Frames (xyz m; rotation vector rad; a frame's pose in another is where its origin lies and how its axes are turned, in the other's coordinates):
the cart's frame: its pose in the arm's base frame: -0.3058 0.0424 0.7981 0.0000 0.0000 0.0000
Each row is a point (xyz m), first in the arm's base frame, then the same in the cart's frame.
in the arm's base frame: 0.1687 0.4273 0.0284
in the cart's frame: 0.4745 0.3849 -0.7697
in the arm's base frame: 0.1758 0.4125 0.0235
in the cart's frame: 0.4816 0.3701 -0.7746
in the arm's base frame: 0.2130 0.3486 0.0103
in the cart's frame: 0.5188 0.3062 -0.7878
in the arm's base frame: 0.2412 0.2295 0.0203
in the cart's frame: 0.5470 0.1871 -0.7778
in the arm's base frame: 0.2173 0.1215 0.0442
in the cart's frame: 0.5231 0.0791 -0.7539
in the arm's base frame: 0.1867 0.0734 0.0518
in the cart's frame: 0.4925 0.0310 -0.7463
